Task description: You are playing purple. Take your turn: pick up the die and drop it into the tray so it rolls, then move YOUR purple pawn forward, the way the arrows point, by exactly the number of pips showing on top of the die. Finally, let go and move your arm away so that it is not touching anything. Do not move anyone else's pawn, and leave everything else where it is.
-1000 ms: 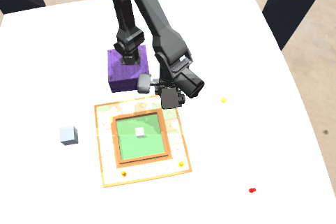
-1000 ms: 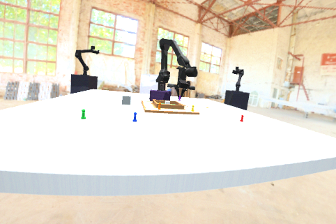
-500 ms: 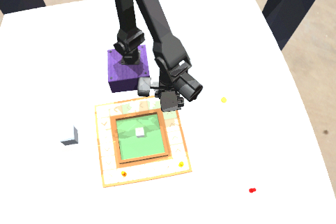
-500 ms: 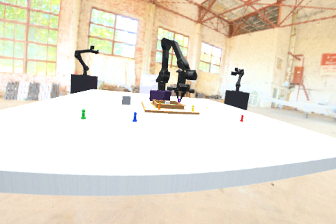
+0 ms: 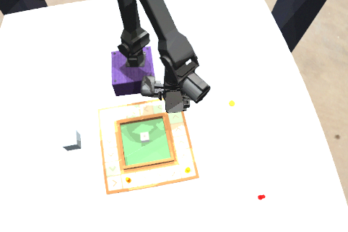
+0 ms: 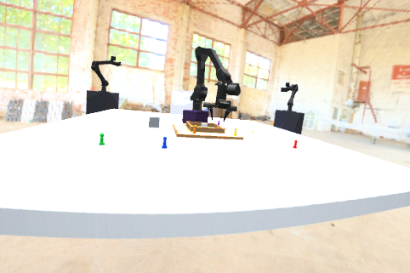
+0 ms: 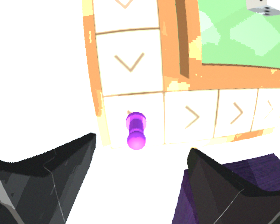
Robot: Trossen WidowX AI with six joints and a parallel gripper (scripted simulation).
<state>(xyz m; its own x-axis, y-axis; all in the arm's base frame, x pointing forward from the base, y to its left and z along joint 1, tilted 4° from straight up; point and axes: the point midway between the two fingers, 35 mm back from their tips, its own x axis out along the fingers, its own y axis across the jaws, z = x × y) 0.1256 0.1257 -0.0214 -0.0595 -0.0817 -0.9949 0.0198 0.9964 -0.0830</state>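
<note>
My gripper tip is 1 cm short of the purple pawn, 1 cm to the right of it and 1 cm above it. Round my gripper tip: yellow pawn: 23 cm ahead, 6 cm to the left, 1 cm below; then white die: 13 cm ahead, 8 cm to the right, 1 cm below; then orange pawn: 26 cm ahead, 12 cm to the right, 1 cm below.
</note>
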